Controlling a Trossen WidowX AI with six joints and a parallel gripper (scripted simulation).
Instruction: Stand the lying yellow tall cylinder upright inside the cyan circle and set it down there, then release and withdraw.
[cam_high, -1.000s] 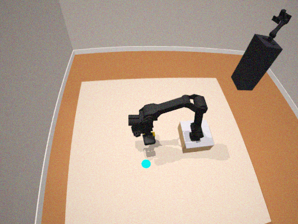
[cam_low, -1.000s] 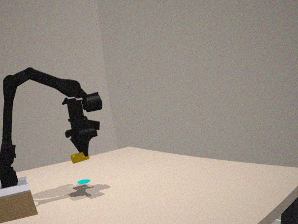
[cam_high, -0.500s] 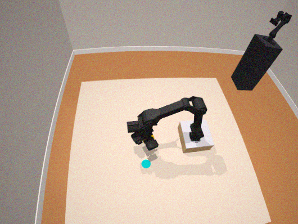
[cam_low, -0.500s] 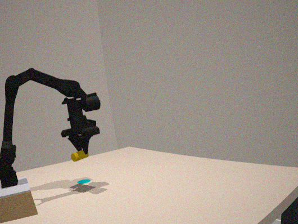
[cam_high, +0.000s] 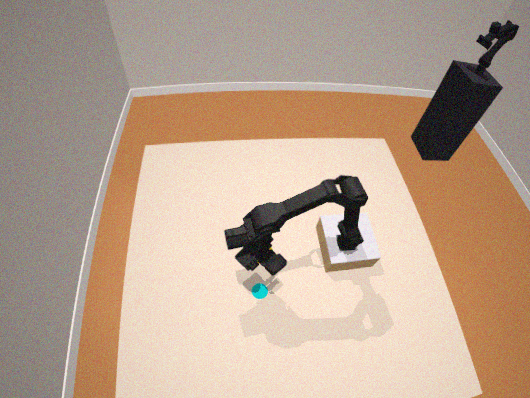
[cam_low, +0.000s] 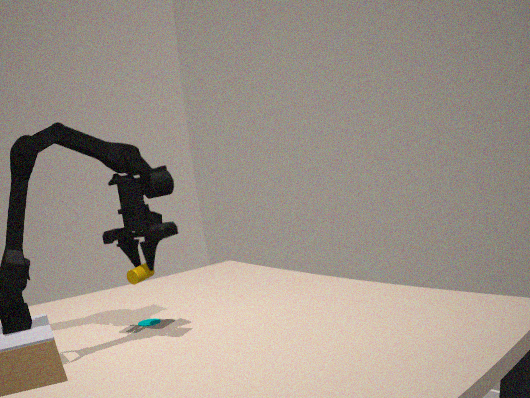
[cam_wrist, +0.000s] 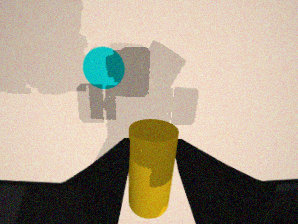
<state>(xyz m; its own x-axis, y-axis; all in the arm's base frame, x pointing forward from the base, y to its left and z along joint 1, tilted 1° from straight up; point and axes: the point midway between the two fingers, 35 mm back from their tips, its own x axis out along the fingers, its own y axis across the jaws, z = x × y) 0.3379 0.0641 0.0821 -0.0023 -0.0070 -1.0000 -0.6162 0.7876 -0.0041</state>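
The cyan circle lies 14 cm below my gripper tip, 7 cm to the left of it and 1 cm behind it. Round my gripper tip: yellow tall cylinder 2 cm behind, 1 cm to the right.
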